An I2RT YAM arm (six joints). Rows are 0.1 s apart.
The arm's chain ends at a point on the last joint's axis. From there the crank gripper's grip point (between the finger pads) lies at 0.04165 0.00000 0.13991 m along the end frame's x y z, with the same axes.
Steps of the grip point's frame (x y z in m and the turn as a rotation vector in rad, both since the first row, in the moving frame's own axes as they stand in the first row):
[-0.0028, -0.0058, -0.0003, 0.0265, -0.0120, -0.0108]
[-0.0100, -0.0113, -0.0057, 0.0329, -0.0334, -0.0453]
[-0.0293, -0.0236, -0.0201, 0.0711, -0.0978, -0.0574]
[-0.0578, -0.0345, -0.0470, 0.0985, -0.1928, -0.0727]
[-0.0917, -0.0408, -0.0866, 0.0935, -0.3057, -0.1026]
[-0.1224, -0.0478, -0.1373, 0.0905, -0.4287, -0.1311]
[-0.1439, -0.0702, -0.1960, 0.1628, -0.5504, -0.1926]
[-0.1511, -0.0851, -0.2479, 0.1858, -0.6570, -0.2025]
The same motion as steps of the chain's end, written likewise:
[-0.0011, -0.0016, -0.0007, 0.0265, -0.0120, -0.0108]
[-0.0052, -0.0049, -0.0069, 0.0329, -0.0334, -0.0453]
[-0.0151, -0.0115, -0.0231, 0.0711, -0.0978, -0.0574]
[-0.0297, -0.0184, -0.0515, 0.0985, -0.1928, -0.0727]
[-0.0469, -0.0254, -0.0918, 0.0935, -0.3057, -0.1026]
[-0.0596, -0.0334, -0.1411, 0.0905, -0.4287, -0.1311]
[-0.0625, -0.0466, -0.1946, 0.1628, -0.5504, -0.1926]
[-0.0548, -0.0600, -0.2410, 0.1858, -0.6570, -0.2025]

